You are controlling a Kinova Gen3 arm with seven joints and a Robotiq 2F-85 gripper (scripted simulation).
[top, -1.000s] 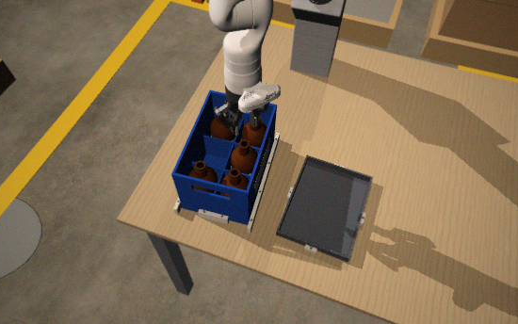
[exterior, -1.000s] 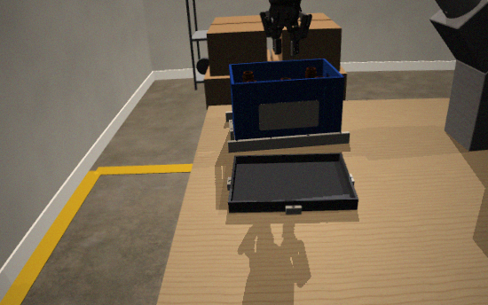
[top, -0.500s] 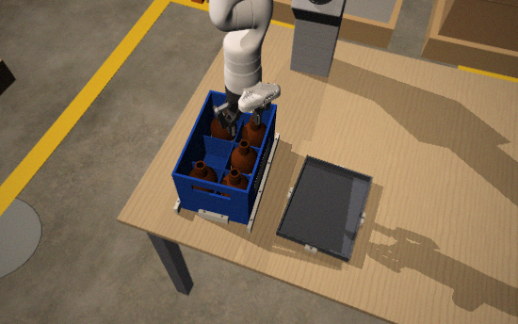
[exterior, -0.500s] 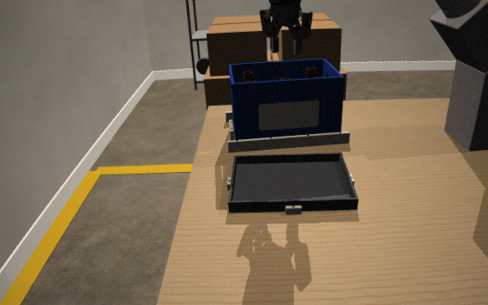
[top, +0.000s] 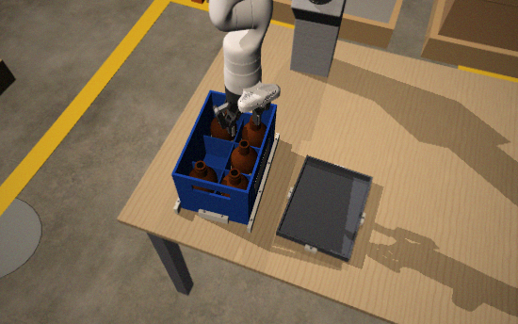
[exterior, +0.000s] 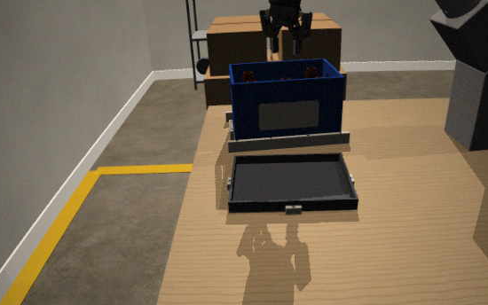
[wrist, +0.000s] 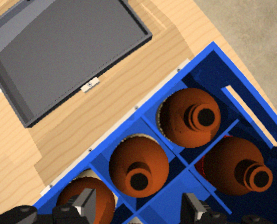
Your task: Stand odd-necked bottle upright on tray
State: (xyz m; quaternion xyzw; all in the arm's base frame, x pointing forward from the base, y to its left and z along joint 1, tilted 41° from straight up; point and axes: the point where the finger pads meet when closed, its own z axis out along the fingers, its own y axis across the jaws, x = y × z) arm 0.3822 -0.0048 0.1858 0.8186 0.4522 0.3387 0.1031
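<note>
Now: the blue crate 1 cm ahead of my hand, 4 cm to the right of it and 16 cm below it. Also, from my hand: dark grey tray: 4 cm behind, 23 cm to the left, 23 cm below.
</note>
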